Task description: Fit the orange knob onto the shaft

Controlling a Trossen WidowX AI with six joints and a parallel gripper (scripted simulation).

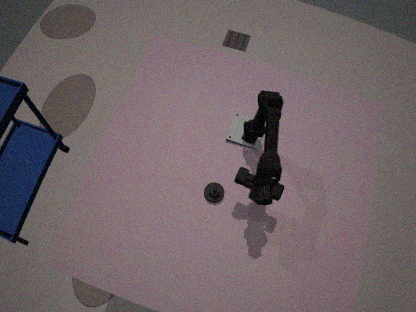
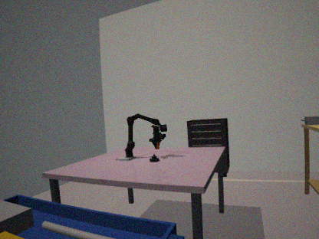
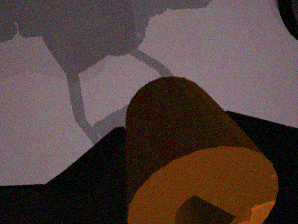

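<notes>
The dark round pedestal lies 7 cm ahead of my gripper tip, 15 cm to the right of it and 6 cm below it. Also, from my gripper tip: orange knob 2 cm above.
</notes>
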